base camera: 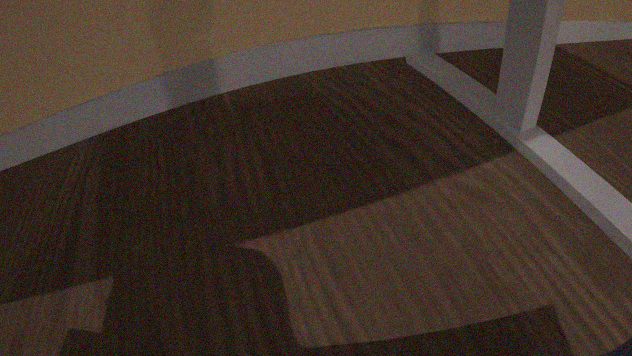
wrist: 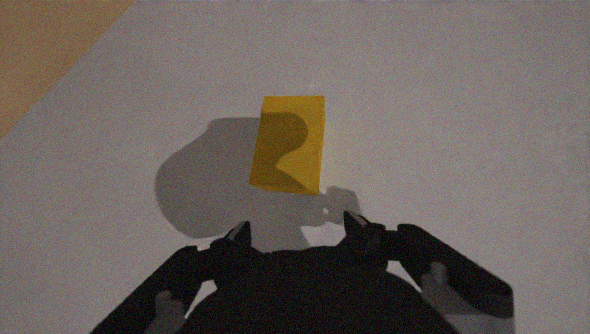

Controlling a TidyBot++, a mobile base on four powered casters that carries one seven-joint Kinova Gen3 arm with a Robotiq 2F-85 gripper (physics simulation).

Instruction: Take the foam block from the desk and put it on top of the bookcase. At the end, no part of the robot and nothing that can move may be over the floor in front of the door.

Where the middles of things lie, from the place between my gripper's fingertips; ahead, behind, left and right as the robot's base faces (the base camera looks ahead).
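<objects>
Counting from my hand, I find the yellow foam block (wrist: 288, 152) 4 cm to the right of it and 7 cm ahead of it.
</objects>
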